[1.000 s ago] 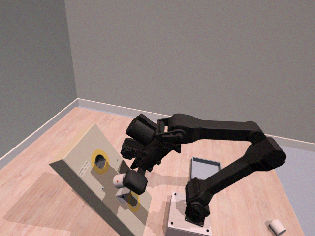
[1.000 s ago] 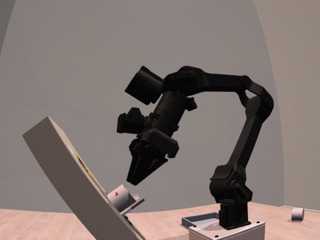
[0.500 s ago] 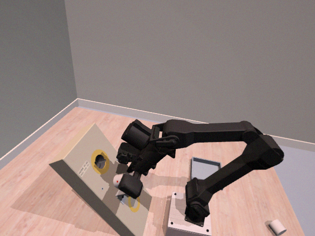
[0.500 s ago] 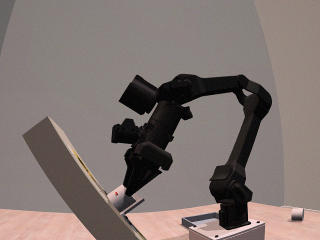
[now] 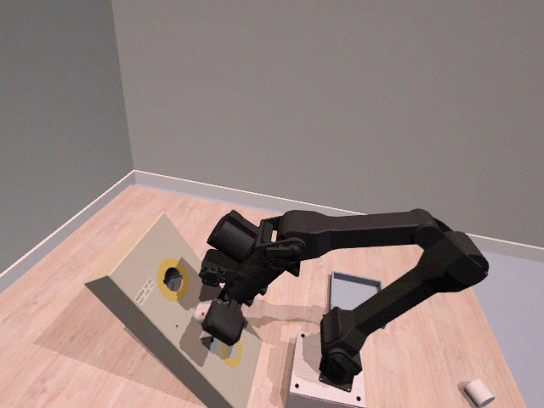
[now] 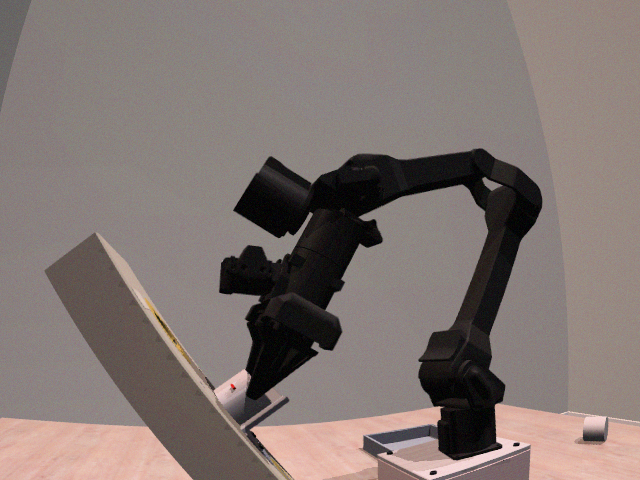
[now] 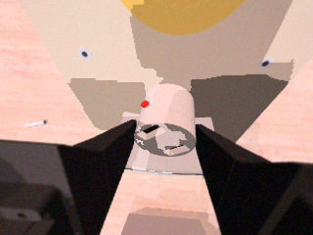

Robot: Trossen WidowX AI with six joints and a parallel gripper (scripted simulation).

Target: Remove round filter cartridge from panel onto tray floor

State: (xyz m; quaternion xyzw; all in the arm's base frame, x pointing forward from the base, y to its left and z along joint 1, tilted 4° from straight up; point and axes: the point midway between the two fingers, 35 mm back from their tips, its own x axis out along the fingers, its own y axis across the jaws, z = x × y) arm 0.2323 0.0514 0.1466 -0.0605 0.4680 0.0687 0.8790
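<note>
The beige service panel is 5 cm ahead of my gripper tip, 1 cm to the left of it and 2 cm below it. Also, from my gripper tip: grey tray: 27 cm behind, 34 cm to the right, 18 cm below; then round filter cartridge: right at my gripper tip.
</note>
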